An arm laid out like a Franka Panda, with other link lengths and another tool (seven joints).
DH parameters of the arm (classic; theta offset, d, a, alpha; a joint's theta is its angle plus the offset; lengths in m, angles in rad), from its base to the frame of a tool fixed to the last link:
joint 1: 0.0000 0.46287 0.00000 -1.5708
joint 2: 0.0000 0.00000 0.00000 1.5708
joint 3: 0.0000 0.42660 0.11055 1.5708
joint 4: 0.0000 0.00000 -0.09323 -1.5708
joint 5: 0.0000 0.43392 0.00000 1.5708
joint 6: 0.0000 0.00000 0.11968 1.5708
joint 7: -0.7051 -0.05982 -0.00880 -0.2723
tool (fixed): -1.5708 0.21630 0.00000 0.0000
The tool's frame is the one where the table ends.
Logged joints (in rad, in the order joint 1, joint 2, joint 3, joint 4, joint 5, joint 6, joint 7), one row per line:
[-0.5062 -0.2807 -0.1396 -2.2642 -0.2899 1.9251 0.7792]
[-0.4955 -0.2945 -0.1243 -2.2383 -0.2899 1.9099 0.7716]
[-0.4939 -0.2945 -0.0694 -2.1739 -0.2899 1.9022 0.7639]
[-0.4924 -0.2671 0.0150 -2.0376 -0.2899 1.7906 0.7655]
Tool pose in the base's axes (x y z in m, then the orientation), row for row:
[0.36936 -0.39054 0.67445 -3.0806 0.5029 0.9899]
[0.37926 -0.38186 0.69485 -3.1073 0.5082 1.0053]
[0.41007 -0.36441 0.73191 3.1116 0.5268 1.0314]
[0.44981 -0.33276 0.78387 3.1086 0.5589 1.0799]
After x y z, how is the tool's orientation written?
As angles about the fixed x, y, z axes (roll, pitch, yaw), in radians.
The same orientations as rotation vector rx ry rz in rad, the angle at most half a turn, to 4 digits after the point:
[2.5406 1.3457 -0.6916]
[2.5035 1.3618 -0.6721]
[2.4195 1.3845 -0.6333]
[2.3545 1.4264 -0.6542]

